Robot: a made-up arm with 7 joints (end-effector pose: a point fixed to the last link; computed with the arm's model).
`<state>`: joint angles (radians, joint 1 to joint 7).
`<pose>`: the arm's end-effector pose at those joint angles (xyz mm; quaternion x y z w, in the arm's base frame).
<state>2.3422 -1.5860 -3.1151 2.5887 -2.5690 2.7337 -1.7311</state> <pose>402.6 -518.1 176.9 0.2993 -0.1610 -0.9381 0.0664</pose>
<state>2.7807 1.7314 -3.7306 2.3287 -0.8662 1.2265 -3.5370</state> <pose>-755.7 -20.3 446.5 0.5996 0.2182 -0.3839 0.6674</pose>
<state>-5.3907 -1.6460 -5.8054 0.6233 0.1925 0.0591 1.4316</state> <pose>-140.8 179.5 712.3 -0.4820 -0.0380 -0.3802 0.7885</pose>
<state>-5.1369 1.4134 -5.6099 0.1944 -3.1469 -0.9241 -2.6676</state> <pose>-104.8 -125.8 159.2 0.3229 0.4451 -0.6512 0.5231</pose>
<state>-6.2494 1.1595 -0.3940 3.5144 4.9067 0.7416 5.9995</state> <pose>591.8 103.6 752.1 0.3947 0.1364 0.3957 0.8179</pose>
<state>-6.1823 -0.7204 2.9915 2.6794 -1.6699 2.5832 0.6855</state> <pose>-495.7 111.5 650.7 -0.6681 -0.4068 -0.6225 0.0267</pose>
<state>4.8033 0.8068 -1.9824 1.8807 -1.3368 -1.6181 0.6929</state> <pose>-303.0 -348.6 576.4 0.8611 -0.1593 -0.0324 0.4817</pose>
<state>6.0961 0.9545 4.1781 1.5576 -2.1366 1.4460 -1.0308</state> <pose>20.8 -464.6 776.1 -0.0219 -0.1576 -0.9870 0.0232</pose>
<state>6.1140 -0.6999 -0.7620 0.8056 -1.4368 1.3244 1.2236</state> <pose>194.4 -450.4 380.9 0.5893 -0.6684 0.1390 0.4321</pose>
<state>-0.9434 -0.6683 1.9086 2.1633 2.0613 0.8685 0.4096</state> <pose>23.0 694.8 647.6 -0.6713 -0.1482 0.2263 0.6901</pose>
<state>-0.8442 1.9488 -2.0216 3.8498 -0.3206 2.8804 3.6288</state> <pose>418.8 -250.5 26.6 -0.3774 -0.2293 0.8535 0.2766</pose>
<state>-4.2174 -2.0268 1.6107 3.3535 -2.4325 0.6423 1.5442</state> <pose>479.5 -550.2 -103.8 0.4226 0.5355 0.1693 0.7113</pose>
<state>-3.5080 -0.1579 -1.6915 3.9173 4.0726 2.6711 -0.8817</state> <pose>2.2 -360.9 601.3 -0.9478 0.2050 -0.1719 0.1738</pose>
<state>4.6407 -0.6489 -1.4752 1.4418 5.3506 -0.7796 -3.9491</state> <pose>-485.7 127.4 646.7 -0.3057 -0.2930 0.8272 0.3695</pose>
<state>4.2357 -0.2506 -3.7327 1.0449 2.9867 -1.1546 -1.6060</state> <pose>316.5 144.2 184.6 0.8687 -0.4492 0.0304 0.2065</pose>
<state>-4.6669 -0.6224 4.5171 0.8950 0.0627 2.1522 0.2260</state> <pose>344.6 6.8 153.4 -0.7449 -0.0347 0.6179 0.2492</pose>
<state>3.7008 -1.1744 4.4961 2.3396 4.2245 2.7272 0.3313</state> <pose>441.1 461.2 328.2 0.8107 0.1466 -0.0307 0.5659</pose>
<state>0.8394 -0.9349 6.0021 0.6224 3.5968 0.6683 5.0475</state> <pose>357.4 206.4 502.6 -0.1725 0.4920 -0.0969 0.8478</pose>
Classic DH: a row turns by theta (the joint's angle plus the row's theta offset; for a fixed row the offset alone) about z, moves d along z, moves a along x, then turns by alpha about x. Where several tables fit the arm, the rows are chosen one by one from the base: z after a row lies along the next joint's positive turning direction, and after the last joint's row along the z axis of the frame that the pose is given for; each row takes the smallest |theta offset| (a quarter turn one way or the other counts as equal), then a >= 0, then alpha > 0; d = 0 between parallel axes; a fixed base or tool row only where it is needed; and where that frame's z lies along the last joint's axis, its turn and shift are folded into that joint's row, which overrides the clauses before.
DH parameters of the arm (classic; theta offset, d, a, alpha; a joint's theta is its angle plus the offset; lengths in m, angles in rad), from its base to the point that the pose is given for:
joint 1: 0 0.241 0 -1.5708
joint 2: 0 0 0 1.5708
joint 3: 0 0.25 0.05 1.5708
joint 4: 0 0 0.095 1.5708
joint 5: 0 0.418 0 1.5708
joint 6: 0 0 0.096 -1.5708
joint 7: 0 0.122 0 0

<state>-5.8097 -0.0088 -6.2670 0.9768 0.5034 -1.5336 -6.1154</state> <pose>410.8 150.4 481.9 -0.3311 0.1891 -0.8944 0.2339</pose>
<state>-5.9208 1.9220 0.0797 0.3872 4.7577 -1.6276 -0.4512</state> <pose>-133.0 95.8 6.0 -0.6461 -0.2584 -0.0745 0.7143</pose>
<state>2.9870 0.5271 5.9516 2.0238 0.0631 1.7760 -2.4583</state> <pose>-598.5 252.0 364.7 -0.8331 0.5359 -0.1201 0.0649</pose>
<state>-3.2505 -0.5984 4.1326 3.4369 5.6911 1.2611 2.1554</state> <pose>388.7 -179.4 891.7 -0.2719 0.6625 -0.1577 0.6800</pose>
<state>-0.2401 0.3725 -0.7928 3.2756 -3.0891 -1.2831 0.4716</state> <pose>246.6 -91.9 797.9 0.3499 0.5567 -0.2561 0.7086</pose>
